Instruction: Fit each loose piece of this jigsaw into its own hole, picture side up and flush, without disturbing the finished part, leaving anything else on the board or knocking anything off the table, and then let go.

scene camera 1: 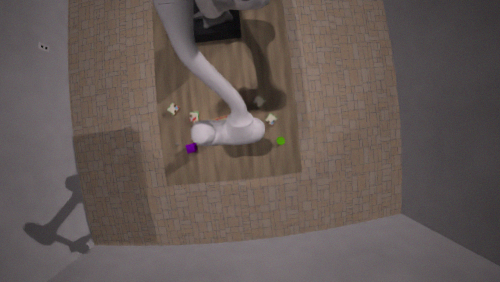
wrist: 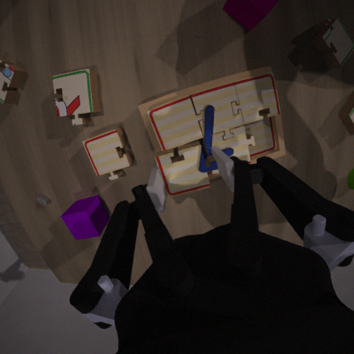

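My gripper [wrist: 187, 165] is shut on a striped red-edged jigsaw piece [wrist: 182, 172], seen over the lower left corner of the board [wrist: 170, 96] in the wrist view; its height above the board is hard to tell. The hole below it is largely hidden. The finished part [wrist: 220, 107] is striped with blue bars. The lower right hole [wrist: 262, 142] shows. A loose striped piece [wrist: 105, 152] lies left of the board. In the scene view the arm hides the gripper, and a thin strip of the board [scene camera 1: 221, 118] shows.
Green-edged pieces [wrist: 75, 95] [scene camera 1: 194, 116], [wrist: 341, 45] [scene camera 1: 259, 101] and others lie around the board. A purple cube [wrist: 85, 218] [scene camera 1: 191, 148], a magenta block [wrist: 250, 11], a green object [wrist: 351, 178] [scene camera 1: 281, 141] and a small grey object [wrist: 43, 200] are on the table.
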